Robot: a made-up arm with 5 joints.
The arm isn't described. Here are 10 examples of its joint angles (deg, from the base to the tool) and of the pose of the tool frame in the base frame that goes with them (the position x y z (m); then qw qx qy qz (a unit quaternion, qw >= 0)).
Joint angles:
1: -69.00 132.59 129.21 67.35 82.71
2: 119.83 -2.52 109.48 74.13 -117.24
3: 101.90 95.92 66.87 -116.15 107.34
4: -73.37 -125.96 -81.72 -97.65 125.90
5: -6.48 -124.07 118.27 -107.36 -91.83
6: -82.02 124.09 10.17 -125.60 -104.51
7: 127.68 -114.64 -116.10 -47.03 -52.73
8: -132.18 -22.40 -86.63 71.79 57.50
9: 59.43 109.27 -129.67 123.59 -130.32
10: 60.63 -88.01 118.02 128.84 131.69
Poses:
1: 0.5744 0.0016 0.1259 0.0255 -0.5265 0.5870 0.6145
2: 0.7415 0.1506 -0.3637 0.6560 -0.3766 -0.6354 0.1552
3: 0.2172 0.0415 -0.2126 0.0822 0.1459 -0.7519 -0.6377
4: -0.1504 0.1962 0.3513 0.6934 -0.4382 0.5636 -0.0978
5: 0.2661 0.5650 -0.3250 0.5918 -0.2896 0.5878 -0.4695
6: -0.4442 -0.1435 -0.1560 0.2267 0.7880 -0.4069 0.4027
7: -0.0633 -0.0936 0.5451 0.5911 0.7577 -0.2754 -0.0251
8: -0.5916 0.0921 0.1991 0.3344 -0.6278 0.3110 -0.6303
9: -0.3847 0.0706 0.5207 0.6687 0.4272 0.3753 0.4790
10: 0.8526 -0.1637 -0.1609 0.1059 -0.1195 -0.5817 -0.7976
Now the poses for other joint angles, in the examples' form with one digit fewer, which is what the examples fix.
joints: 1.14 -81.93 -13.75 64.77 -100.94
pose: 0.507 -0.260 -0.159 0.035 0.541 -0.017 -0.840
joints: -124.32 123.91 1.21 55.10 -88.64
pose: 0.096 -0.526 -0.304 0.162 -0.455 0.084 0.872
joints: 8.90 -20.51 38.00 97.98 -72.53
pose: 0.415 0.411 -0.357 0.200 0.585 0.461 -0.637
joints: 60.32 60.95 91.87 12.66 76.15
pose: -0.418 0.124 -0.191 0.591 0.498 0.518 0.367
